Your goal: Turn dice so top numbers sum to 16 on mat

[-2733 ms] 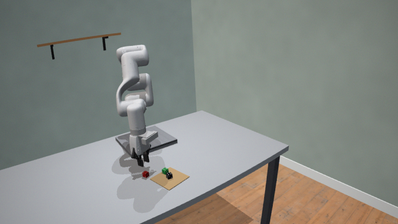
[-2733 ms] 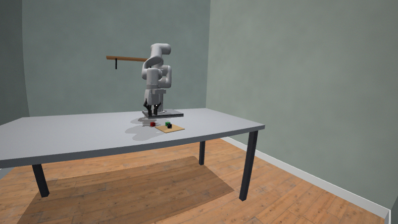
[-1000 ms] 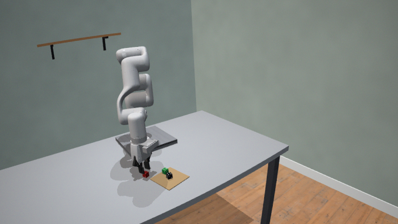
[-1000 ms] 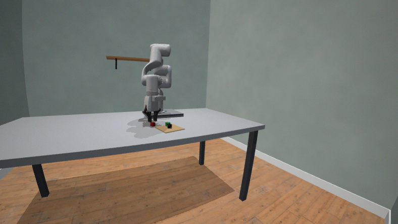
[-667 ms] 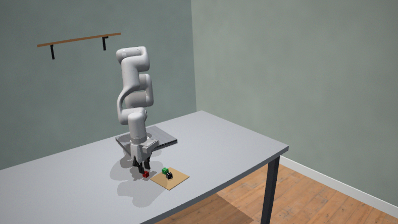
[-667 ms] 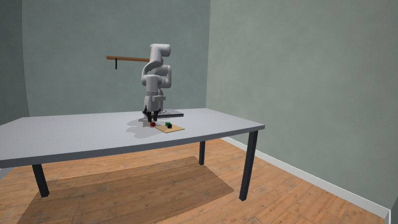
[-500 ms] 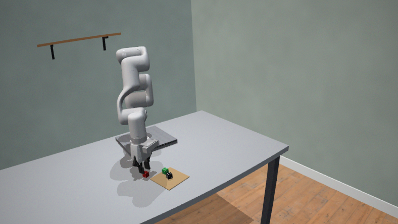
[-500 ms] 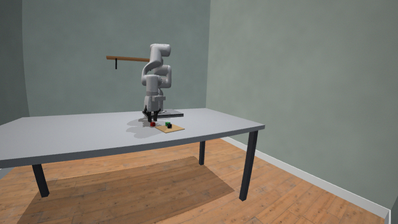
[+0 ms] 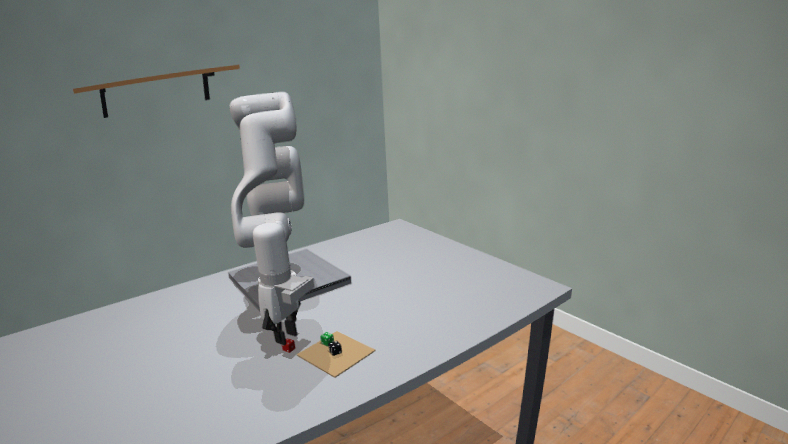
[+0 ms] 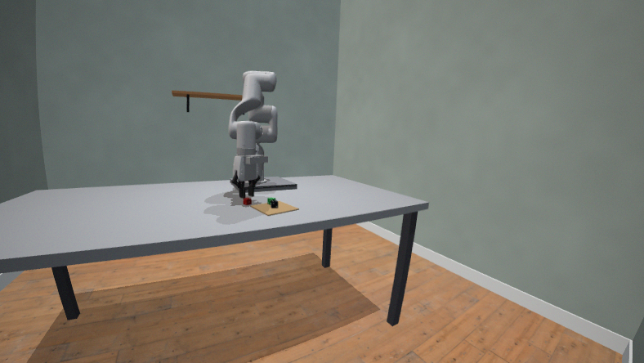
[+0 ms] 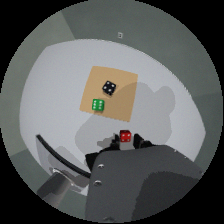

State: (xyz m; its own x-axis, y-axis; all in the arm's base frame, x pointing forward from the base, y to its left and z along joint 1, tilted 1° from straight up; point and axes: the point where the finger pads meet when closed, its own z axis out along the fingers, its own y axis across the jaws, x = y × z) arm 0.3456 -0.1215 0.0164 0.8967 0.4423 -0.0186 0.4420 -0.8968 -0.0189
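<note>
Right now the red die is 4 cm below my hand. From my hand the other things lie so: black die 9 cm to the left, 9 cm ahead, 3 cm below; then tan mat 9 cm to the left, 9 cm ahead, 5 cm below; then green die 9 cm to the left, 4 cm ahead, 3 cm below.
</note>
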